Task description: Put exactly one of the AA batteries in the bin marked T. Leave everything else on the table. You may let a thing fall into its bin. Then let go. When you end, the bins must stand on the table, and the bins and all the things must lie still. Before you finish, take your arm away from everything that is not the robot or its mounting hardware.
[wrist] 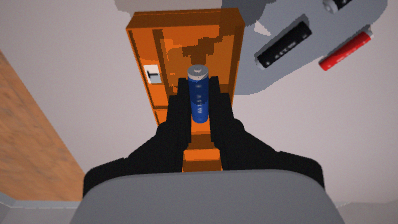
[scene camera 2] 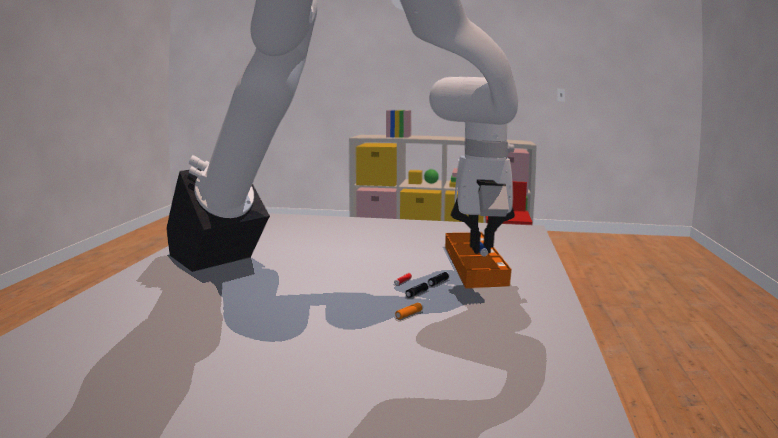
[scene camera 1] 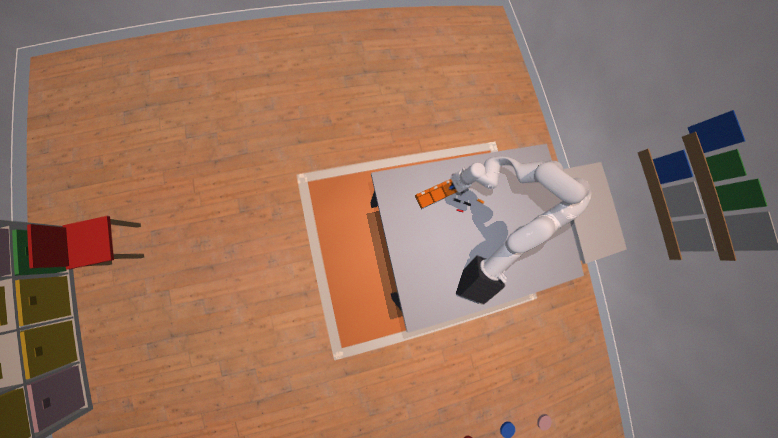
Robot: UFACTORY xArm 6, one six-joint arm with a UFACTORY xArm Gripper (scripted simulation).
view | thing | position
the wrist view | my gripper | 199, 91
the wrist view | black battery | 301, 31
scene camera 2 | my gripper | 481, 251
